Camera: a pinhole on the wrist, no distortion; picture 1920 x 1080 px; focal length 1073.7 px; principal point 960.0 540.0 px. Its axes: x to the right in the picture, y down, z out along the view. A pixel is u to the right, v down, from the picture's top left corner.
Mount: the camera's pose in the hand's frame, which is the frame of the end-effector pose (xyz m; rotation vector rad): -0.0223 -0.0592 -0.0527 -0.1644 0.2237 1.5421
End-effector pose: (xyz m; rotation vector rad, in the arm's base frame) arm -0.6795 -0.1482 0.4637 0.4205 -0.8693 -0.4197
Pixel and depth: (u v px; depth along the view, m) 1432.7 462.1 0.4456
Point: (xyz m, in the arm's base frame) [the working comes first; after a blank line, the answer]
In the camera's frame: 0.1962 -0.0323 0.4456

-0.8818 -0.0227 0.7957
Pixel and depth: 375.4 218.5 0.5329
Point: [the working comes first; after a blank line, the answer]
In the camera's frame: -0.2901 -0.1596 0.5329

-1.0514 -0.5023 0.7566
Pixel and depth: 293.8 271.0 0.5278
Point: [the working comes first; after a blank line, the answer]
In the camera's frame: -0.3275 -0.1322 0.5278

-1.0783 -0.5197 0.7228
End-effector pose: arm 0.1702 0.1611 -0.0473 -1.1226 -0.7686 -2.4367
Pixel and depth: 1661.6 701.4 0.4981
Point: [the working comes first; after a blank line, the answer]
In the camera's frame: 0.3255 0.0749 0.4981

0.6179 0.0794 0.2113
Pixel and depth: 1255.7 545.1 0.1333
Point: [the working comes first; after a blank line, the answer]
In the camera's frame: 0.0367 0.0006 0.1333

0.2251 0.1962 -0.0212
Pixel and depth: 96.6 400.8 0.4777
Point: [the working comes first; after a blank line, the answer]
In the camera's frame: -0.3841 -0.0619 0.4777

0.2689 0.7105 0.1609
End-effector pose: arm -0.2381 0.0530 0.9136 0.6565 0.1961 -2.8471
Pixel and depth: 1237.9 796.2 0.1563
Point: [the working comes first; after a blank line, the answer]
In the camera's frame: 0.0405 0.0373 0.1563

-0.2248 0.0278 1.0158
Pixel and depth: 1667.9 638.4 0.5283
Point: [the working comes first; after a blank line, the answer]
In the camera's frame: 0.3483 0.0484 0.5283

-0.2592 -0.4013 1.2347
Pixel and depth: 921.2 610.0 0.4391
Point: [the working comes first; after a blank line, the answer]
In the camera's frame: -0.0159 0.0286 0.4391

-0.3580 -0.0402 1.2625
